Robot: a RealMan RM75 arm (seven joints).
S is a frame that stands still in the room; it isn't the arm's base.
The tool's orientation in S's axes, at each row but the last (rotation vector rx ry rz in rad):
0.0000, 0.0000, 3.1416
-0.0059, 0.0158, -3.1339
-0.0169, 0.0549, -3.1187
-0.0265, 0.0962, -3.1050
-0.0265, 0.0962, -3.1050
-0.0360, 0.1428, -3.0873
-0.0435, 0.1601, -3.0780
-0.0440, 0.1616, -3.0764
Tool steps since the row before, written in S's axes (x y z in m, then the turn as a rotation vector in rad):
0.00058, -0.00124, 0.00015, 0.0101, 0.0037, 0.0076
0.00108, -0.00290, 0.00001, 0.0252, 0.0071, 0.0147
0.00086, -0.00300, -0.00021, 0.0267, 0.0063, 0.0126
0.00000, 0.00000, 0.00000, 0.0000, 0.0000, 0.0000
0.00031, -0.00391, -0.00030, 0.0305, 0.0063, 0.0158
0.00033, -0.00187, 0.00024, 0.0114, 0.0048, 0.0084
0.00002, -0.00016, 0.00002, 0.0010, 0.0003, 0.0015
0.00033, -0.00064, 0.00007, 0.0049, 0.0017, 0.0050
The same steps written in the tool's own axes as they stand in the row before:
-0.00058, 0.00124, 0.00015, -0.0101, -0.0037, 0.0076
-0.00106, 0.00291, 0.00004, -0.0252, -0.0071, 0.0147
-0.00079, 0.00302, -0.00009, -0.0267, -0.0061, 0.0127
0.00000, 0.00000, 0.00000, 0.0000, 0.0000, 0.0000
-0.00018, 0.00393, -0.00005, -0.0304, -0.0062, 0.0159
-0.00023, 0.00185, 0.00042, -0.0115, -0.0050, 0.0082
-0.00001, 0.00016, 0.00004, -0.0010, -0.0004, 0.0015
-0.00029, 0.00065, 0.00015, -0.0049, -0.0019, 0.0049

